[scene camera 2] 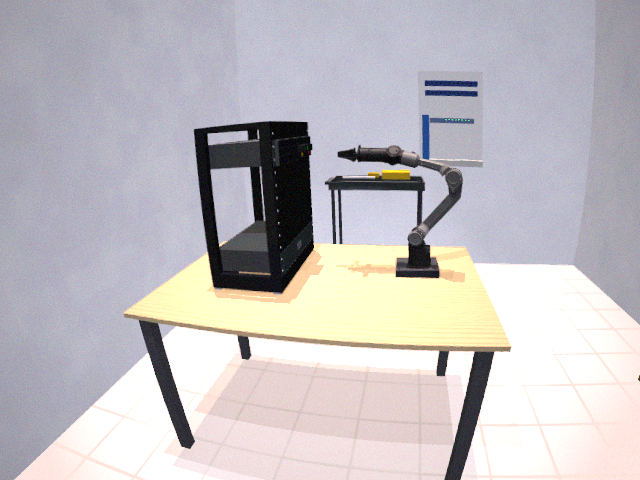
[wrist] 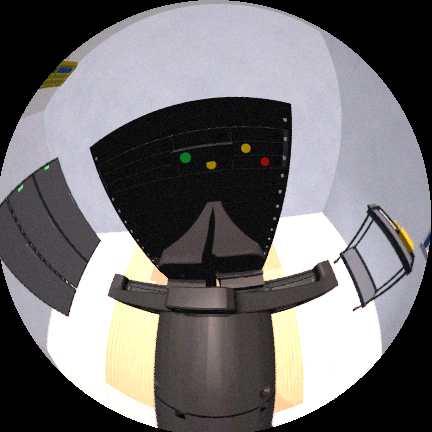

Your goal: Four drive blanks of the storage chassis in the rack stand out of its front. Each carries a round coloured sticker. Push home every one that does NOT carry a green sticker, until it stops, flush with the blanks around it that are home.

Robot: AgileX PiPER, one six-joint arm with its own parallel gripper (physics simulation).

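The rack point(scene camera 2: 272, 206) point(wrist: 190, 117) holds the storage chassis near its top. In the wrist view, the blank with the green sticker point(wrist: 185, 157) stands out, its grey upper face showing. A yellow sticker point(wrist: 211, 165) sits just below it, its top edge cut off from view. Another yellow sticker point(wrist: 245, 148) is to the right, with a red sticker point(wrist: 264, 161) lower and further right. No protruding upper face shows at these three, but the dark front makes their depth hard to tell. My gripper point(scene camera 2: 339, 153) point(wrist: 214, 209) is shut and empty, apart from the rack front.
The rack stands on the wooden table point(scene camera 2: 361, 310). A cart point(scene camera 2: 374, 184) point(wrist: 391, 242) with yellow items point(scene camera 2: 395, 175) point(wrist: 404, 237) stands beyond the table, to the right in the wrist view. A grey cabinet point(wrist: 47, 230) is at the left of the wrist view.
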